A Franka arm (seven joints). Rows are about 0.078 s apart.
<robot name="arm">
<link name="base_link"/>
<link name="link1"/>
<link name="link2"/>
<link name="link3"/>
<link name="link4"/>
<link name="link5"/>
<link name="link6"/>
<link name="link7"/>
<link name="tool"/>
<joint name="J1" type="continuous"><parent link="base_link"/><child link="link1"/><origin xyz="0 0 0.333" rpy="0 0 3.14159"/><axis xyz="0 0 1"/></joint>
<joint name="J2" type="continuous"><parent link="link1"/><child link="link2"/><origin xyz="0 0 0" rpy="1.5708 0 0"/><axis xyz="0 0 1"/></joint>
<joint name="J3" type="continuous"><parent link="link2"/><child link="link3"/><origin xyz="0 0.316 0" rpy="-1.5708 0 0"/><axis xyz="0 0 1"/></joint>
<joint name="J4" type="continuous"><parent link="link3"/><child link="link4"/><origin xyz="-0.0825 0 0" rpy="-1.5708 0 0"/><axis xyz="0 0 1"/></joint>
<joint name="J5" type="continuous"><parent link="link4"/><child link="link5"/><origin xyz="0.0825 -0.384 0" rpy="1.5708 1.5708 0"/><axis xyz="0 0 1"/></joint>
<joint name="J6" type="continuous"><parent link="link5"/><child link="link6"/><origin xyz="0 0 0" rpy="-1.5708 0 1.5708"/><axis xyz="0 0 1"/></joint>
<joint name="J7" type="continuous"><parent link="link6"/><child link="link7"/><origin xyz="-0.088 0 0" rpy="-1.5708 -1.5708 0"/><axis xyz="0 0 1"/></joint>
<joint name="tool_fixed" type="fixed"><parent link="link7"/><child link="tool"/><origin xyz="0 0 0.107" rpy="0 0 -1.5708"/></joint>
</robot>
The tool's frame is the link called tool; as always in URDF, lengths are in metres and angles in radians. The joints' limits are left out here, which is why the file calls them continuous.
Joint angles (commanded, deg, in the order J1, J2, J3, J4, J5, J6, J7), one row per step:
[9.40, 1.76, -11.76, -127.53, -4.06, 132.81, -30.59]
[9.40, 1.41, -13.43, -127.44, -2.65, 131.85, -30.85]
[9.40, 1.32, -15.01, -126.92, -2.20, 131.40, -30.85]
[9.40, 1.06, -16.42, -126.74, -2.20, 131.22, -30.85]
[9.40, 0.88, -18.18, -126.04, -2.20, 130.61, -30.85]
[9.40, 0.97, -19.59, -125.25, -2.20, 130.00, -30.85]
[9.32, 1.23, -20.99, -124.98, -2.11, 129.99, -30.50]
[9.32, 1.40, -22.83, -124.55, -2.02, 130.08, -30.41]
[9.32, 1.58, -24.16, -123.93, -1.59, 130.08, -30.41]
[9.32, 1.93, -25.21, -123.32, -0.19, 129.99, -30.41]
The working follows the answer.
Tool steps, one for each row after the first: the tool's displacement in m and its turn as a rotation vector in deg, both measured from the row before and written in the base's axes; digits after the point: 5 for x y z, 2 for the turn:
[-0.00237, -0.01516, 0.00239, 1.10, 0.46, -2.35]
[0.00039, -0.01469, 0.00420, 0.31, -0.20, -1.87]
[-0.00112, -0.01319, 0.00353, 0.01, -0.26, -1.42]
[-0.00026, -0.01669, 0.00619, -0.03, -0.27, -1.78]
[0.00039, -0.01352, 0.00450, -0.08, -0.09, -1.43]
[-0.00123, -0.01385, -0.00010, -0.03, -0.03, -1.88]
[-0.00159, -0.01735, 0.00221, -0.10, -0.37, -1.98]
[-0.00019, -0.01267, 0.00349, 0.12, -0.52, -1.57]
[0.00032, -0.00963, 0.00179, 0.87, -0.47, -1.85]

Tool pose at each row, in the base's axes (x y z in m, rotation vector in deg; rounded; the steps above come from the unrounded poses):
[0.53552, -0.02314, 0.36600, 169.32, 46.82, 3.73]
[0.53315, -0.03830, 0.36838, 171.36, 43.60, 3.38]
[0.53354, -0.05299, 0.37259, 172.26, 40.82, 3.71]
[0.53242, -0.06618, 0.37611, 172.67, 38.66, 4.05]
[0.53216, -0.08287, 0.38230, 173.12, 35.94, 4.37]
[0.53255, -0.09638, 0.38680, 173.42, 33.76, 4.42]
[0.53132, -0.11023, 0.38670, 173.87, 30.90, 4.38]
[0.52972, -0.12758, 0.38891, 174.16, 27.85, 4.82]
[0.52953, -0.14025, 0.39240, 174.50, 25.42, 5.56]
[0.52986, -0.14988, 0.39419, 175.60, 22.63, 6.41]

